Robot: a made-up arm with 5 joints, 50 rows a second.
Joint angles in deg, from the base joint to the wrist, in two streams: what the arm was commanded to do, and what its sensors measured. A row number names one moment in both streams.
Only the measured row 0 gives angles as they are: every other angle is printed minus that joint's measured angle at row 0.
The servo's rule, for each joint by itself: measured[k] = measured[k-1] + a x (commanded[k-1-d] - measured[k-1]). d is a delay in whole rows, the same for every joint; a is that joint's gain. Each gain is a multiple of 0.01, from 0.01 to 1. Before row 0 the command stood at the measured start. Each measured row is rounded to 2 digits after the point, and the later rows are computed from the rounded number. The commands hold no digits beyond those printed.
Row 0, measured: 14.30 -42.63 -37.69 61.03 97.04
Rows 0 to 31, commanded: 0.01 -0.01 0.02 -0.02 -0.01; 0.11 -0.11 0.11 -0.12 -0.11; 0.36 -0.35 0.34 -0.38 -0.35; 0.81 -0.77 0.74 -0.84 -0.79; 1.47 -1.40 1.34 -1.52 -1.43; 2.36 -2.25 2.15 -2.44 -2.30; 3.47 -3.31 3.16 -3.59 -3.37; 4.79 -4.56 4.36 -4.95 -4.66; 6.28 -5.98 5.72 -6.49 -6.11; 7.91 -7.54 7.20 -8.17 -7.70; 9.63 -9.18 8.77 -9.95 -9.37; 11.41 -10.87 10.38 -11.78 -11.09; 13.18 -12.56 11.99 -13.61 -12.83; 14.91 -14.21 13.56 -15.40 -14.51; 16.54 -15.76 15.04 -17.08 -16.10; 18.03 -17.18 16.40 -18.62 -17.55; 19.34 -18.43 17.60 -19.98 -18.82; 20.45 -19.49 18.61 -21.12 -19.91; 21.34 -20.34 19.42 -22.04 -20.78; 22.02 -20.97 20.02 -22.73 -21.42; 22.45 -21.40 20.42 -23.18 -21.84; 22.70 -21.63 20.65 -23.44 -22.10; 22.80 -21.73 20.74 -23.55 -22.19; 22.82 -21.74 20.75 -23.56 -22.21; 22.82 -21.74 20.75 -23.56 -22.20; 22.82 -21.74 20.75 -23.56 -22.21; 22.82 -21.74 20.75 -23.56 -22.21; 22.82 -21.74 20.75 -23.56 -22.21; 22.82 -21.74 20.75 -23.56 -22.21; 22.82 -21.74 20.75 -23.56 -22.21; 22.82 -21.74 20.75 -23.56 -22.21; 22.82 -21.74 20.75 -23.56 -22.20
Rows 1 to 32, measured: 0.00 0.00 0.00 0.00 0.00; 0.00 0.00 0.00 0.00 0.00; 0.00 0.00 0.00 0.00 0.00; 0.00 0.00 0.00 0.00 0.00; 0.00 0.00 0.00 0.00 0.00; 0.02 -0.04 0.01 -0.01 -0.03; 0.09 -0.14 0.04 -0.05 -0.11; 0.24 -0.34 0.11 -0.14 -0.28; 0.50 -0.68 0.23 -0.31 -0.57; 0.89 -1.18 0.42 -0.57 -1.00; 1.43 -1.86 0.69 -0.93 -1.59; 2.14 -2.72 1.06 -1.41 -2.36; 3.01 -3.76 1.53 -2.02 -3.30; 4.04 -4.97 2.10 -2.76 -4.40; 5.21 -6.32 2.77 -3.62 -5.64; 6.51 -7.78 3.53 -4.60 -7.00; 7.91 -9.31 4.38 -5.68 -8.46; 9.38 -10.88 5.30 -6.85 -9.97; 10.88 -12.44 6.27 -8.08 -11.50; 12.38 -13.96 7.28 -9.34 -13.01; 13.84 -15.39 8.31 -10.62 -14.46; 15.23 -16.70 9.34 -11.88 -15.82; 16.51 -17.86 10.35 -13.10 -17.06; 17.67 -18.86 11.32 -14.26 -18.15; 18.67 -19.67 12.23 -15.33 -19.07; 19.52 -20.30 13.07 -16.30 -19.83; 20.21 -20.76 13.84 -17.17 -20.42; 20.76 -21.07 14.53 -17.94 -20.87; 21.19 -21.28 15.15 -18.61 -21.20; 21.53 -21.43 15.71 -19.20 -21.45; 21.80 -21.53 16.21 -19.72 -21.64; 22.01 -21.60 16.66 -20.18 -21.78
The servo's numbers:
d 4
a 0.21 0.32 0.10 0.12 0.25

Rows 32 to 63, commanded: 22.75 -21.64 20.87 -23.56 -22.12; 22.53 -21.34 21.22 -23.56 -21.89; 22.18 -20.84 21.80 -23.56 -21.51; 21.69 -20.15 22.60 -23.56 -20.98; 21.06 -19.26 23.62 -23.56 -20.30; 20.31 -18.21 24.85 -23.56 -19.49; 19.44 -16.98 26.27 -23.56 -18.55; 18.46 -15.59 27.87 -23.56 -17.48; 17.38 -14.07 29.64 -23.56 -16.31; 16.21 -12.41 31.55 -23.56 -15.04; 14.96 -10.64 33.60 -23.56 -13.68; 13.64 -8.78 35.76 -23.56 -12.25; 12.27 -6.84 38.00 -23.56 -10.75; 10.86 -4.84 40.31 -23.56 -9.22; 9.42 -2.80 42.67 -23.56 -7.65; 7.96 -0.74 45.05 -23.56 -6.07; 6.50 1.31 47.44 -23.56 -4.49; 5.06 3.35 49.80 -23.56 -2.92; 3.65 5.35 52.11 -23.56 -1.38; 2.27 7.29 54.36 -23.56 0.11; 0.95 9.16 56.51 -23.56 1.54; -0.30 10.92 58.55 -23.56 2.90; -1.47 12.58 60.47 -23.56 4.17; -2.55 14.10 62.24 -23.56 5.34; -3.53 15.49 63.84 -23.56 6.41; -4.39 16.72 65.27 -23.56 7.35; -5.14 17.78 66.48 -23.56 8.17; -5.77 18.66 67.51 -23.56 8.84; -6.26 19.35 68.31 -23.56 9.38; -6.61 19.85 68.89 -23.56 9.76; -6.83 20.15 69.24 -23.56 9.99; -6.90 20.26 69.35 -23.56 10.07
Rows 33 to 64, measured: 22.18 -21.64 17.07 -20.59 -21.89; 22.31 -21.67 17.44 -20.95 -21.97; 22.42 -21.69 17.77 -21.26 -22.03; 22.50 -21.71 18.07 -21.54 -22.07; 22.55 -21.69 18.35 -21.78 -22.08; 22.55 -21.58 18.64 -21.99 -22.03; 22.47 -21.34 18.96 -22.18 -21.90; 22.31 -20.96 19.32 -22.35 -21.67; 22.05 -20.42 19.75 -22.50 -21.33; 21.68 -19.71 20.26 -22.63 -20.87; 21.21 -18.84 20.86 -22.74 -20.29; 20.63 -17.80 21.56 -22.84 -19.59; 19.95 -16.61 22.37 -22.93 -18.77; 19.16 -15.27 23.29 -23.01 -17.84; 18.28 -13.79 24.32 -23.08 -16.80; 17.31 -12.19 25.46 -23.14 -15.66; 16.25 -10.48 26.71 -23.19 -14.43; 15.12 -8.68 28.07 -23.23 -13.13; 13.92 -6.80 29.53 -23.27 -11.76; 12.67 -4.86 31.08 -23.30 -10.34; 11.37 -2.89 32.72 -23.33 -8.88; 10.04 -0.89 34.43 -23.36 -7.39; 8.70 1.11 36.20 -23.38 -5.89; 7.35 3.09 38.02 -23.40 -4.39; 6.01 5.03 39.87 -23.42 -2.91; 4.68 6.91 41.74 -23.44 -1.46; 3.39 8.72 43.61 -23.45 -0.05; 2.14 10.44 45.47 -23.46 1.30; 0.95 12.06 47.31 -23.47 2.58; -0.17 13.55 49.11 -23.48 3.77; -1.21 14.90 50.85 -23.49 4.87; -2.17 16.10 52.52 -23.50 5.86
